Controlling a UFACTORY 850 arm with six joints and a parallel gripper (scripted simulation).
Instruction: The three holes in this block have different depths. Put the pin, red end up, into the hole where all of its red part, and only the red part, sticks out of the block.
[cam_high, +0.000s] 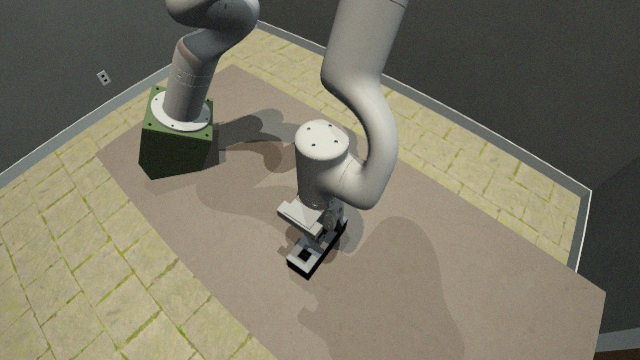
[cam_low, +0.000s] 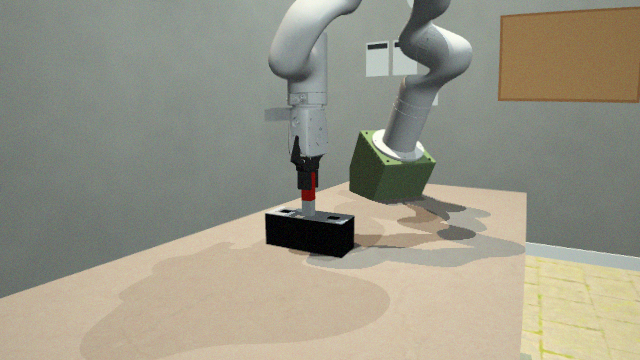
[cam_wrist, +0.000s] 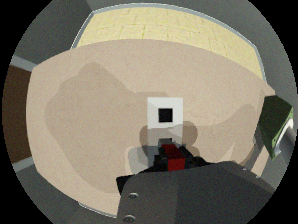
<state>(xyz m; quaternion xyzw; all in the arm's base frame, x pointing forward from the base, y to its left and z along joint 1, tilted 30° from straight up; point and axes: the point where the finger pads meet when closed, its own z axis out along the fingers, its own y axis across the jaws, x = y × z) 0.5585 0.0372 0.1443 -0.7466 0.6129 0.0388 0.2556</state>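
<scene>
Now: hand 20 mm above the pin. From my hand the other things lie so: black block: 110 mm below.
</scene>
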